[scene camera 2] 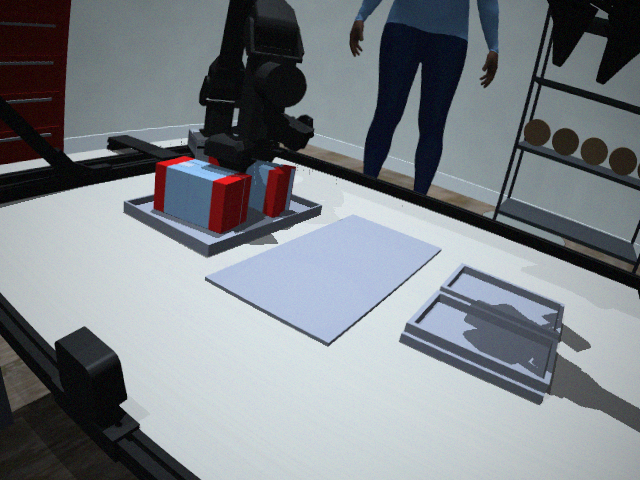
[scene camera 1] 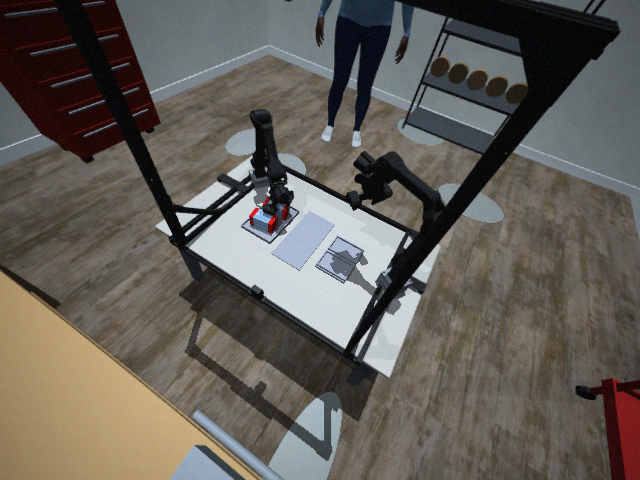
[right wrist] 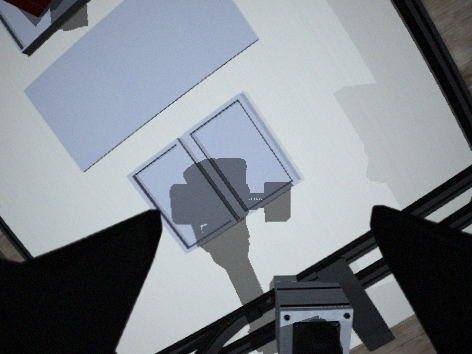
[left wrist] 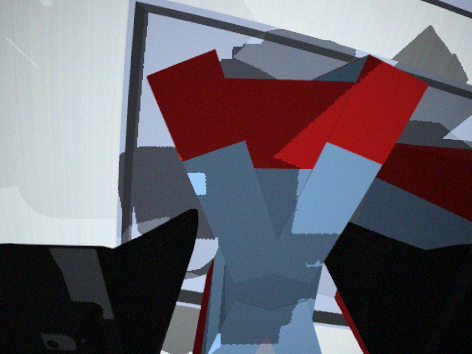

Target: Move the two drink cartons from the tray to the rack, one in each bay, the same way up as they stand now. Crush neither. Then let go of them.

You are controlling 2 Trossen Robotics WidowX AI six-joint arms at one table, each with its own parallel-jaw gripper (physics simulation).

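Places are measured from the left arm's base along level axes (x left, y ahead, z down), in centimetres.
Pixels of known places: left gripper, between the fingertips: [scene camera 1: 276, 211]; right gripper, between the fingertips: [scene camera 2: 579, 74] [scene camera 1: 362, 207] [right wrist: 265, 218]; left arm's base, origin of its link: [scene camera 2: 216, 134] [scene camera 1: 260, 173]; right arm's base, origin of its link: [right wrist: 315, 340].
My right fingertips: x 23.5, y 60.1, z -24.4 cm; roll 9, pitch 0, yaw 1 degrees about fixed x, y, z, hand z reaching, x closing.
For each thing: its middle in the pictures, then the offset to it from my right fingertips. "pt": a spot on its surface instead. Level surfaces: height alone.
- blue carton with red ends, middle of its body: [left wrist: 444, 268] [scene camera 2: 200, 192] [scene camera 1: 263, 220] dx -33.0, dy -28.5, dz +26.0 cm
- carton, middle of its body: [left wrist: 259, 231] [scene camera 2: 249, 181] [scene camera 1: 276, 208] dx -24.2, dy -33.8, dz +26.0 cm
- two-bay rack, middle of its body: [scene camera 2: 495, 319] [right wrist: 212, 177] [scene camera 1: 340, 257] dx -6.3, dy +3.7, dz +29.0 cm
- flat grey-blue mat, height of its surface: dz +29.6 cm
- black box, a spot on its surface: [scene camera 2: 90, 364] [scene camera 1: 258, 292] pt dx -48.3, dy +8.0, dz +24.6 cm
One blue carton with red ends [scene camera 1: 263, 222] [scene camera 2: 188, 196] [left wrist: 410, 215] stands upright at the near side of the tray [scene camera 1: 255, 234] [scene camera 2: 165, 230] [left wrist: 132, 100]. The other carton [scene camera 2: 258, 188] [left wrist: 270, 250] stands behind it, its sides bent inward at mid-length; in scene camera 2 it is partly hidden. My left gripper [scene camera 1: 276, 206] [scene camera 2: 240, 167] [left wrist: 253, 216] is partly open, low over the tray, fingers either side of the bent carton. My right gripper [scene camera 2: 580, 72] [right wrist: 265, 218] is wide open, high above the two-bay rack [scene camera 1: 341, 257] [scene camera 2: 475, 368] [right wrist: 215, 177], whose bays are empty.
A flat grey-blue mat [scene camera 1: 305, 240] [scene camera 2: 330, 273] [right wrist: 140, 85] lies between tray and rack. Black frame rails run along the table edges, with a black box [scene camera 1: 257, 290] [scene camera 2: 90, 364] on the near rail. A person [scene camera 1: 359, 67] [scene camera 2: 421, 98] stands behind the table.
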